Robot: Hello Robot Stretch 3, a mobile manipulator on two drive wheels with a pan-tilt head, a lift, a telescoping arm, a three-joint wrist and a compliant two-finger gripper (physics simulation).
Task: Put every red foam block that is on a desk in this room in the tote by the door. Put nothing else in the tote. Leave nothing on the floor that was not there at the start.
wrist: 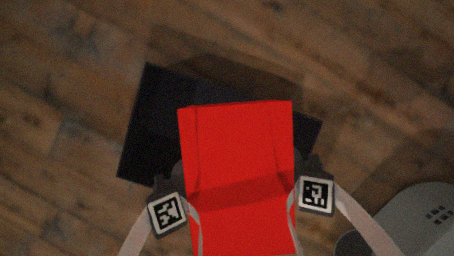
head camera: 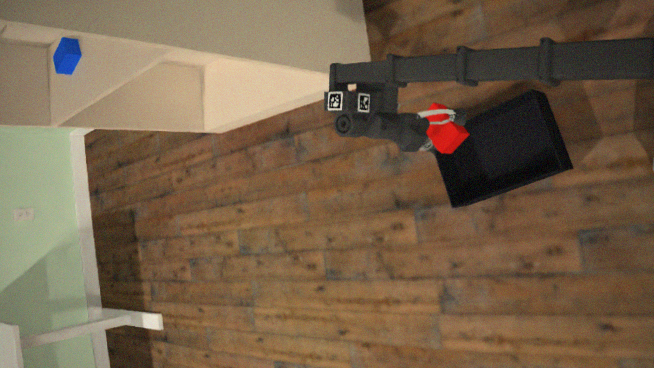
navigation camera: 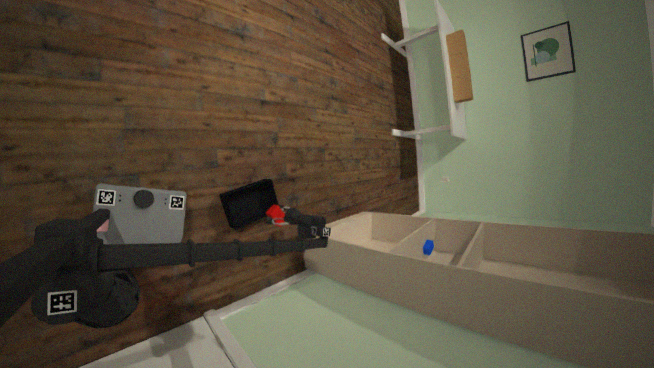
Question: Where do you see the gripper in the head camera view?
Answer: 451, 131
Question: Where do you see a beige shelf unit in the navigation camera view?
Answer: At 550, 289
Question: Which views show the black tote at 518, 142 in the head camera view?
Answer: The wrist view, the head camera view and the navigation camera view: all of them.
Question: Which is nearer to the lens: the red foam block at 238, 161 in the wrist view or the black tote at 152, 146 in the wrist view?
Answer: The red foam block.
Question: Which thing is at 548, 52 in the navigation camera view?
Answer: A framed picture.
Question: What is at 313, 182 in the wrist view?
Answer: The gripper.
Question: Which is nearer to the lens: the red foam block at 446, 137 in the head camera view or the black tote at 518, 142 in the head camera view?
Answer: The red foam block.
